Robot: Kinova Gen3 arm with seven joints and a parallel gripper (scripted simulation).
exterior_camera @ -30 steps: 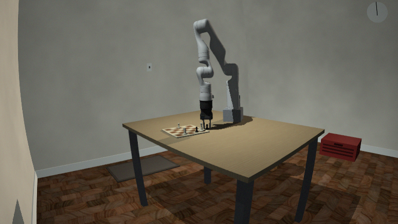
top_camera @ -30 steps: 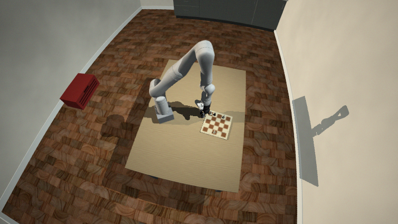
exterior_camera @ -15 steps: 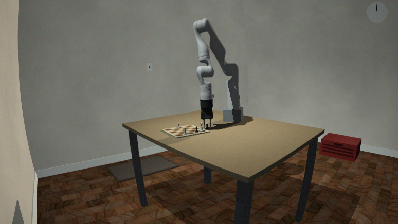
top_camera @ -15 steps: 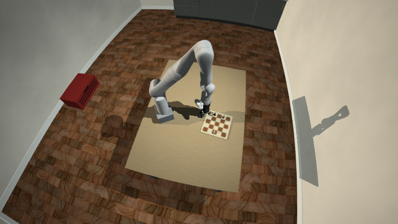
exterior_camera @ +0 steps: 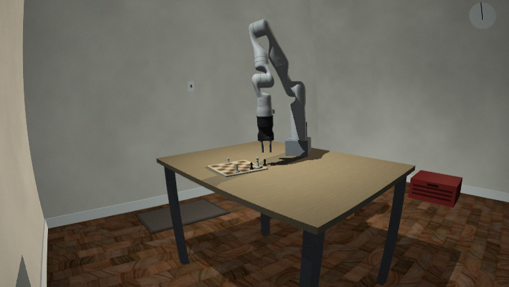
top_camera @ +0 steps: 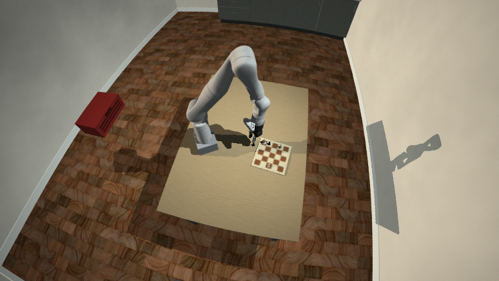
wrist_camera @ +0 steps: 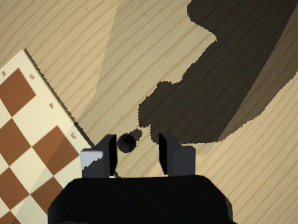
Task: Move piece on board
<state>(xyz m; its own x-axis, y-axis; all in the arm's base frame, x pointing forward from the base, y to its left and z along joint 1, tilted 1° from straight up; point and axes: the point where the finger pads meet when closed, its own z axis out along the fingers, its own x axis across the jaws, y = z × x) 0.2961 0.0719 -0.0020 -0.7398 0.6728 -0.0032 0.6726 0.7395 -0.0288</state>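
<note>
Right now the white pawn is 140 mm ahead of my hand, 140 mm to the right of it and 60 mm below it. Also, from my hand: chessboard: 150 mm ahead, 60 mm to the right, 80 mm below.
</note>
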